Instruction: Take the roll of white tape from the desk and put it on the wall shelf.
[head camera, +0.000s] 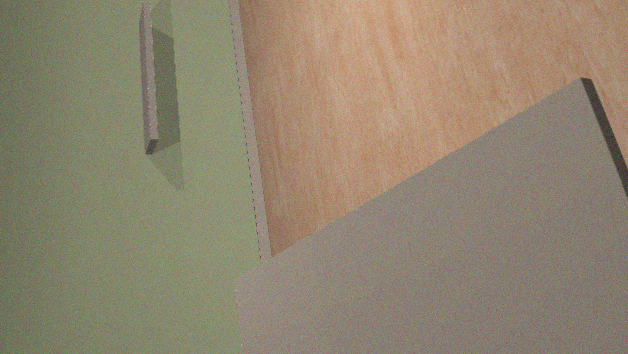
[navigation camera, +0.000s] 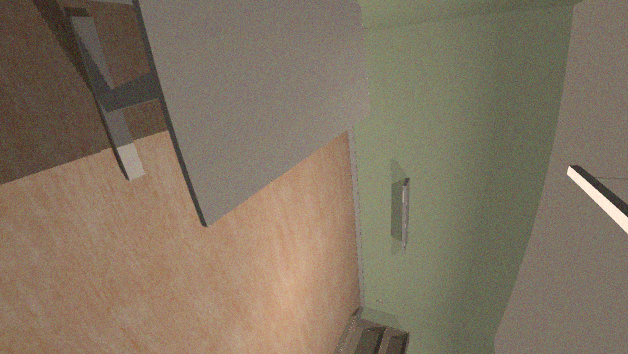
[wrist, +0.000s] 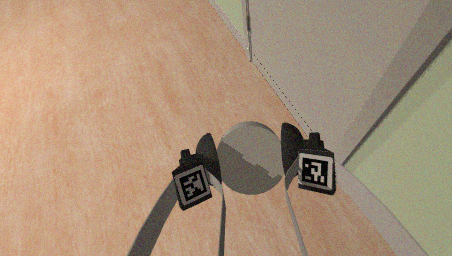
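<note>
The roll of white tape (wrist: 250, 137) shows in the wrist view as a round pale grey disc with a shadow across its lower part. My gripper (wrist: 248, 146) is shut on it, with one dark fingertip pad against each side. The gripper does not show in the head or navigation view. The wall shelf (head camera: 149, 82) (navigation camera: 405, 215) is a narrow board that stands out from the green wall, and no object shows on it. The desk (head camera: 425, 255) (navigation camera: 260, 95) has a plain grey top, and no object shows on the part in view.
A desk leg (navigation camera: 131, 161) reaches out over the wooden floor (head camera: 380, 90) (navigation camera: 150, 270) (wrist: 100, 100). The green wall (head camera: 75, 225) (navigation camera: 450, 125) meets the floor along a pale skirting board. A brown compartmented unit (navigation camera: 353, 334) is partly visible at the bottom of the navigation view. A pale bar (navigation camera: 602, 201) shows at its right.
</note>
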